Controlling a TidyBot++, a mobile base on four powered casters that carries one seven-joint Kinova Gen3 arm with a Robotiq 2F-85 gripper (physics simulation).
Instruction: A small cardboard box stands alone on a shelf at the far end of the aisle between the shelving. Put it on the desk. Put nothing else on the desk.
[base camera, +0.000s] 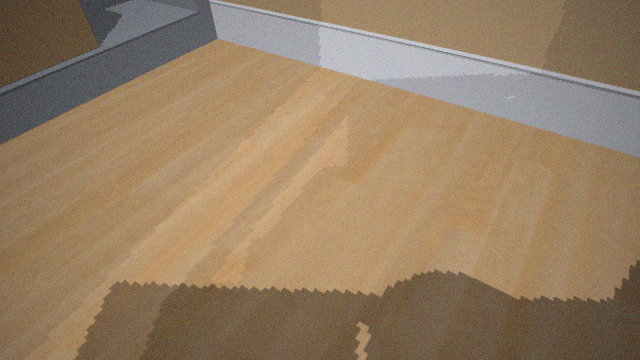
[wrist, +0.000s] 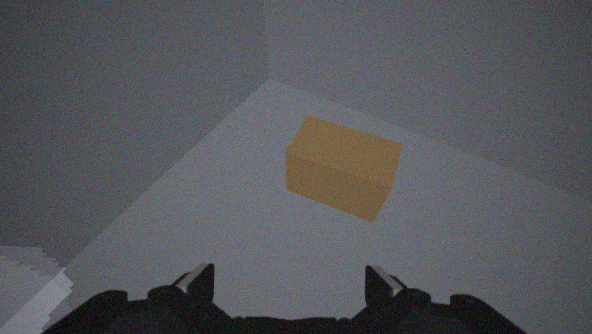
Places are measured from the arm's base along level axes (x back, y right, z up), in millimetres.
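Pixels of known places: gripper, fingertip midpoint: (wrist: 290, 282).
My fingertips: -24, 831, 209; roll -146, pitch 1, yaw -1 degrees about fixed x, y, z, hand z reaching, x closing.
Behind a point stands the place of what it marks, as x, y, z.
The small cardboard box (wrist: 340, 167) {16, 922, 197} stands on the grey shelf (wrist: 230, 210) {-83, 915, 137} in the wrist view, a little right of the middle, near the shelf's back corner. It is turned at a slant to the fingers. My gripper (wrist: 290, 282) {-24, 831, 209} is open and empty. Its fingers show at the bottom of the wrist view, apart from the box, with shelf surface between them and it. The box and the gripper do not show in the base camera view. The desk does not show in either view.
Grey panels (wrist: 125, 75) {-152, 972, 248} (wrist: 425, 65) {110, 1031, 221} rise on the shelf's left and back sides. In the base camera view, a grey shelving base (base camera: 270, 40) {-884, -179, -367} runs along the wood floor (base camera: 300, 200) {-425, -67, -397}, meeting another base (base camera: 125, 70) {-759, -461, -373} at a corner. Shadows lie across the floor's near part.
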